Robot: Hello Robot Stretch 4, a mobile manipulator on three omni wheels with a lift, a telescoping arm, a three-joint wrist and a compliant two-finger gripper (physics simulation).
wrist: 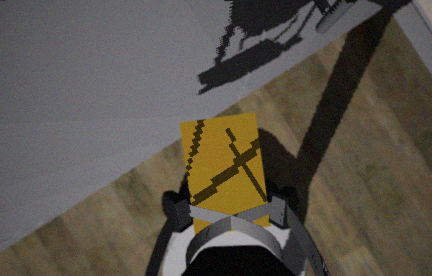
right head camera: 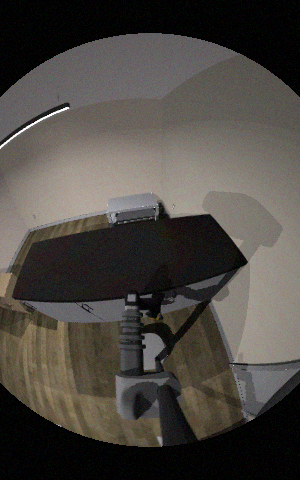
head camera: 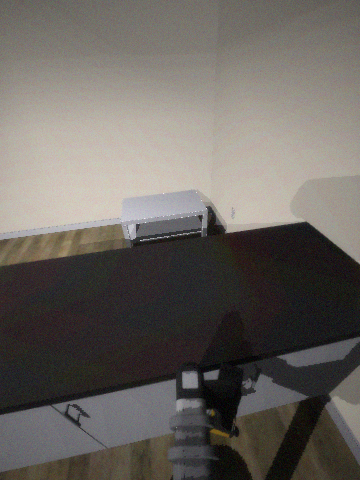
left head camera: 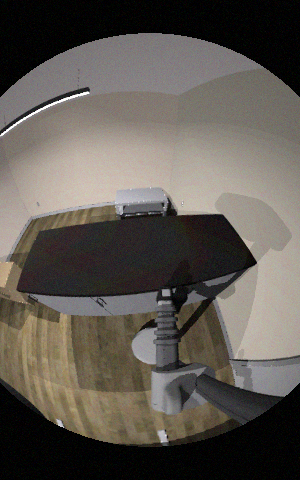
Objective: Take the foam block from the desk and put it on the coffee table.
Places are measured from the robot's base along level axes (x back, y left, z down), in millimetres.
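Pixels of known places: gripper, fingertip midpoint: (wrist: 229,195); robot's base at its link origin: (right head camera: 146,349) (left head camera: 151,344).
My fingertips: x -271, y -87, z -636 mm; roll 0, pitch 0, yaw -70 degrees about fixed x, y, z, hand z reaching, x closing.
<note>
Ahead of a thing's pixels: the offset from my fingertips to its top centre. "spot": to the spot under its first point. Level surfaces: height alone.
The yellow foam block @(dz -43, dx -26, dy -7 mm) (wrist: 225,165) (head camera: 219,432) is held between the two fingertips of my gripper (wrist: 229,195) and extends forward from them in the wrist view. The gripper is shut on it, in the air over the wood floor, near the front of the dark-topped cabinet. A small pale table with a lower shelf, which looks like the coffee table @(dz +214 mm) (head camera: 165,205) (left head camera: 141,194) (right head camera: 132,201), stands beyond the cabinet, by the wall near the room corner. The cabinet top hides its lower part. The desk does not show.
A long cabinet with a dark top @(spot: dz -246, dx -317, dy +220 mm) (head camera: 150,300) (left head camera: 125,255) (right head camera: 115,260) and pale doors stands between the arm and the small table. Its right end is close to the right wall. A light-brown wooden box (left head camera: 11,282) is at the left.
</note>
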